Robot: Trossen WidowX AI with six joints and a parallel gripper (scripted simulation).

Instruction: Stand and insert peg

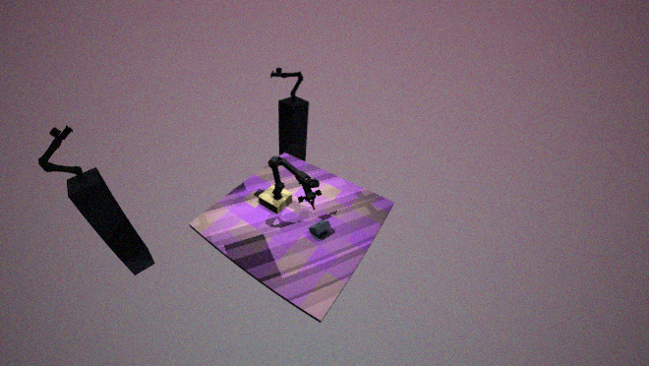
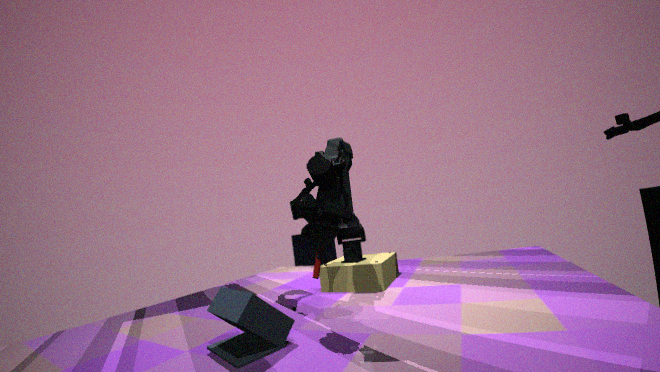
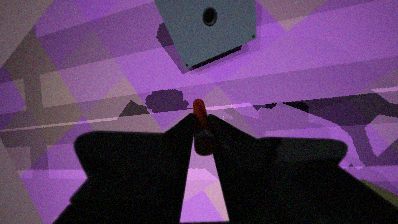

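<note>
Now: gripper tip 15 cm short of the dark sloped panel, 7 cm to the left of it and 8 cm above it. The rest, counted from my gripper tip: red peg: 1 cm behind, 1 cm above.
</note>
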